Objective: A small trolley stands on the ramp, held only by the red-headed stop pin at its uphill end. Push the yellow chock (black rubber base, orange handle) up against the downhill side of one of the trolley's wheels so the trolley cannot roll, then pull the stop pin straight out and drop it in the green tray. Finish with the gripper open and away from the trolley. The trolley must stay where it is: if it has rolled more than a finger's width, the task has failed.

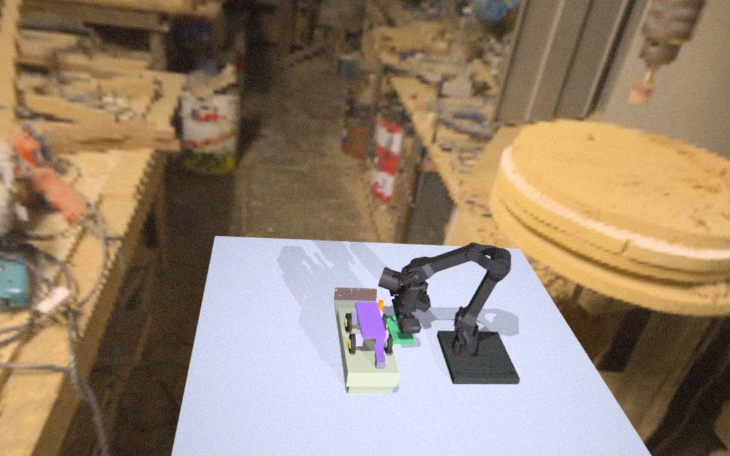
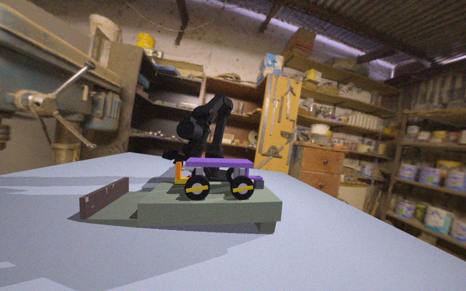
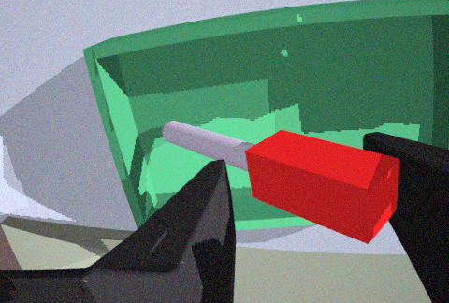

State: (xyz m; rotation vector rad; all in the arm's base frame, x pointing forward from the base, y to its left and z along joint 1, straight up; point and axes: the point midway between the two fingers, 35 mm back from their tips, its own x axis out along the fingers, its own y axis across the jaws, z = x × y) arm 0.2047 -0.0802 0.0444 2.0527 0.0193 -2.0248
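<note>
My gripper tip is 1 cm to the left of the red-headed stop pin. The rest, counted from my gripper tip: yellow chock (7 cm ahead, 5 cm above, 2 cm to the left); green tray (4 cm below); grey-green ramp (12 cm to the left, 12 cm ahead, 1 cm above).
</note>
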